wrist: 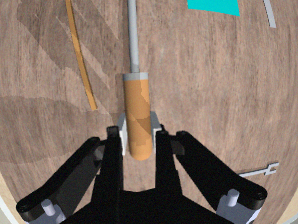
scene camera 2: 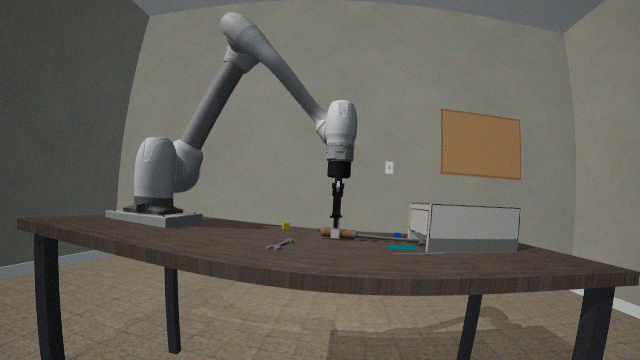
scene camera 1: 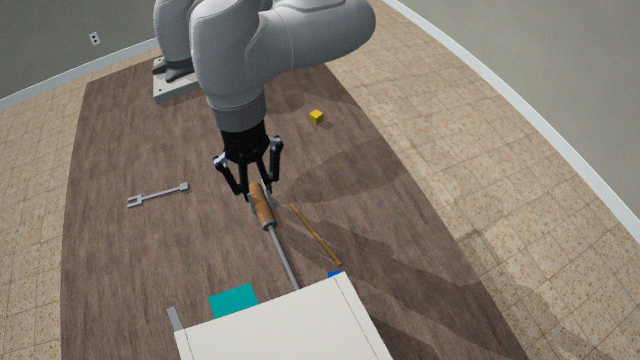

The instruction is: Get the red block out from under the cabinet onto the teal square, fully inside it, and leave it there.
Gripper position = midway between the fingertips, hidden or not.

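The gripper (scene camera 1: 260,205) (scene camera 2: 334,237) (wrist: 138,121) is visible in scene camera 1, in scene camera 2 and in the wrist view.
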